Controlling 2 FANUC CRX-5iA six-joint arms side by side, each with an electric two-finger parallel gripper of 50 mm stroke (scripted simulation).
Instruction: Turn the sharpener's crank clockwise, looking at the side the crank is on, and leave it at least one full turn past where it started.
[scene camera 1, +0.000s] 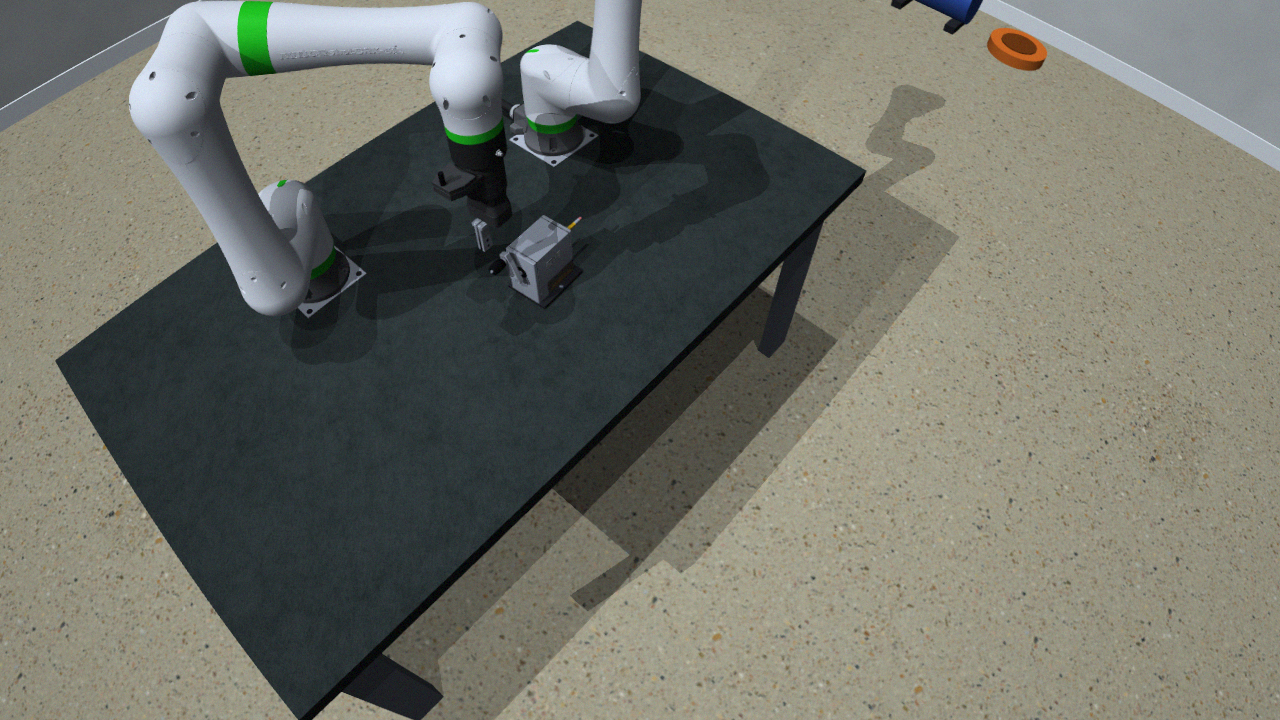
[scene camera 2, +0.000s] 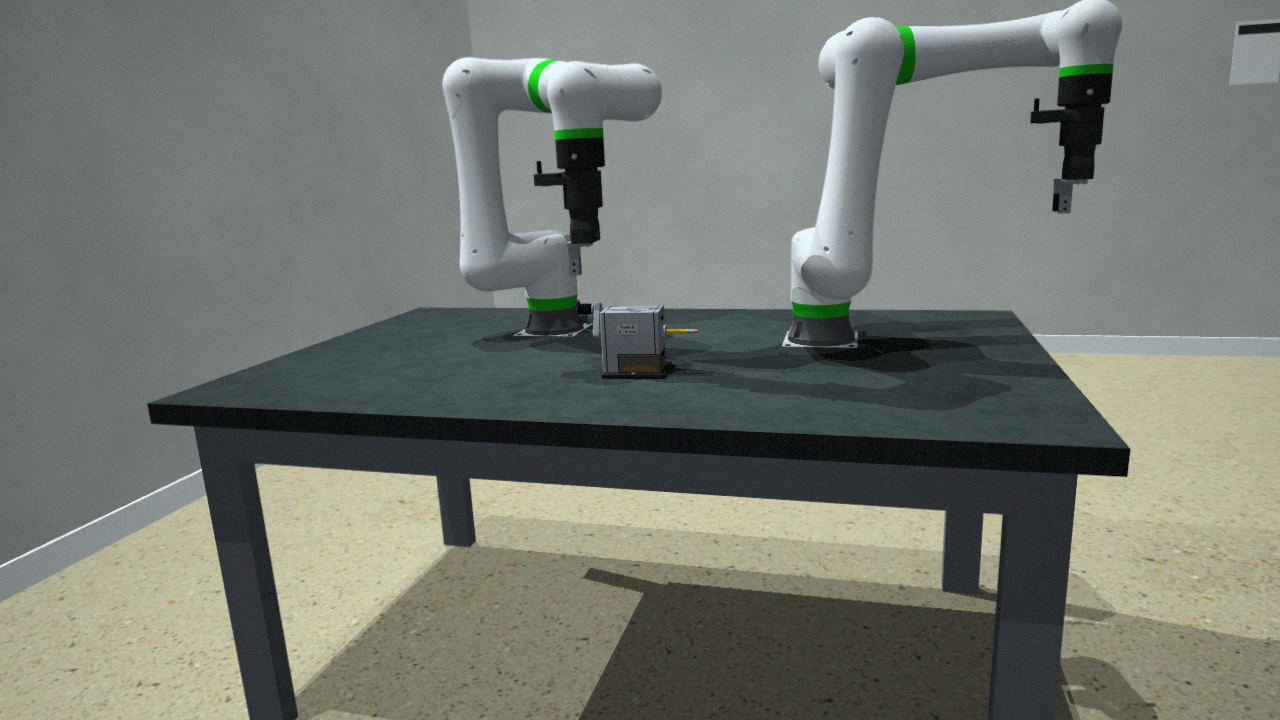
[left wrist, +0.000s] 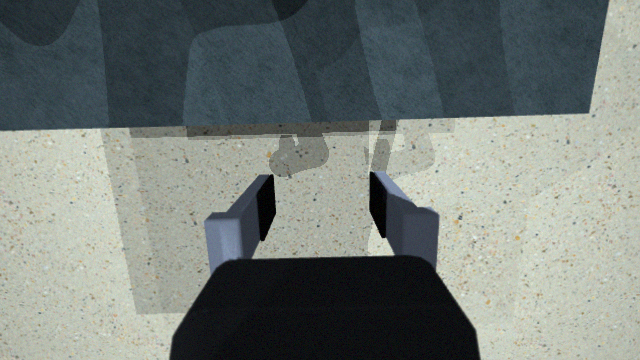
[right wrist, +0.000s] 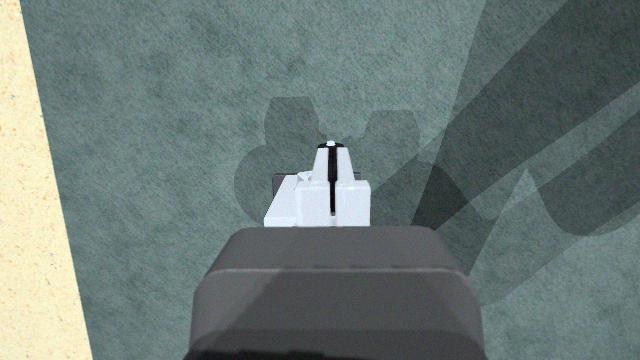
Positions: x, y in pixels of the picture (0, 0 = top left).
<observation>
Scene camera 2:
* my left gripper: 1060, 212
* my right gripper: 575, 274
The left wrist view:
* my left gripper: 322, 192
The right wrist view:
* my right gripper: 332, 167
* grey sharpener: 282, 212
</observation>
